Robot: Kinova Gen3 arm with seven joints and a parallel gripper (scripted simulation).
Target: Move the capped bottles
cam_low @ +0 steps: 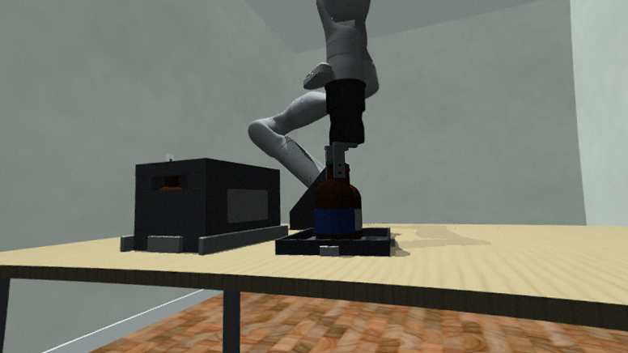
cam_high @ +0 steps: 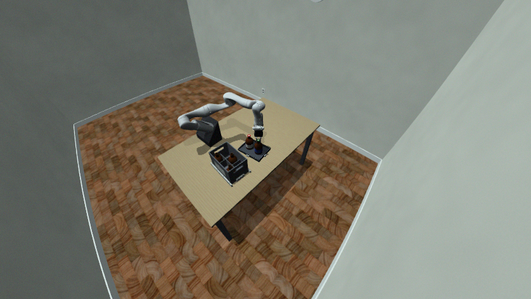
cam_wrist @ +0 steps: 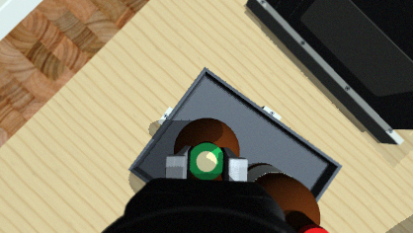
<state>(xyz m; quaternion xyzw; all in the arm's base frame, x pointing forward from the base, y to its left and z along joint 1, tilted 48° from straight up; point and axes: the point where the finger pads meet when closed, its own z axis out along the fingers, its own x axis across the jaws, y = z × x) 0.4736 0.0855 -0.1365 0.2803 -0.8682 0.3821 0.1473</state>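
My hand is 6 cm above the green-capped bottle. Round my hand: black tray (5 cm behind, 14 cm below); dark crate (7 cm behind, 30 cm to the right, 6 cm below).
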